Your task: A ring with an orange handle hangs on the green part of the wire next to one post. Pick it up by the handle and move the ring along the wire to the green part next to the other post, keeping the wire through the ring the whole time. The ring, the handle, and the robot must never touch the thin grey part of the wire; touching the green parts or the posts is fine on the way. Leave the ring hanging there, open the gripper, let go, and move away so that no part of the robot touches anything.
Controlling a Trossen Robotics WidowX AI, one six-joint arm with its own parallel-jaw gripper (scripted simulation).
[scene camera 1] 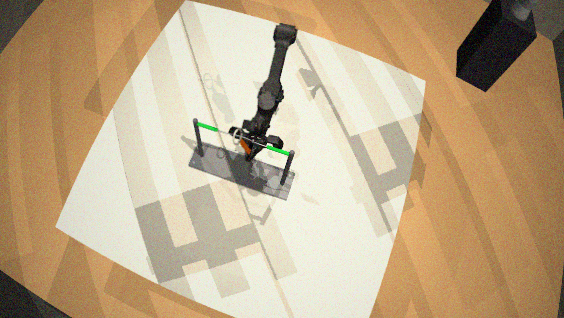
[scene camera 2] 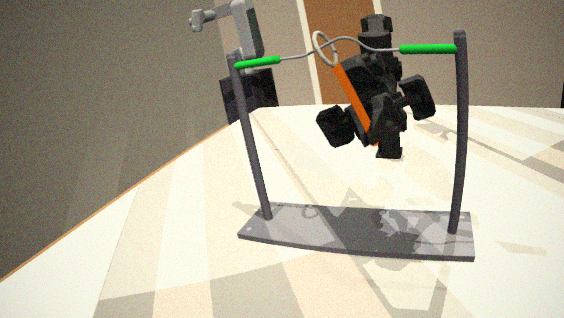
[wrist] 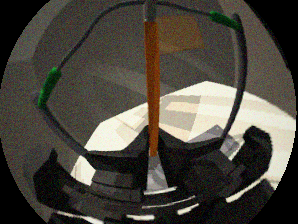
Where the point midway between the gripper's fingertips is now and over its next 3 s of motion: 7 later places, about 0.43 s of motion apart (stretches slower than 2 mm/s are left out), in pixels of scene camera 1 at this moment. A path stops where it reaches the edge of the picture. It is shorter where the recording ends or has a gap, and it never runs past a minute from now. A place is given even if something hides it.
My gripper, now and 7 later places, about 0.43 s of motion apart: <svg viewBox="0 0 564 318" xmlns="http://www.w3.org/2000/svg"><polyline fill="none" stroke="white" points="247,161 247,161 242,158 234,156 231,154 237,157 249,162 257,165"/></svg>
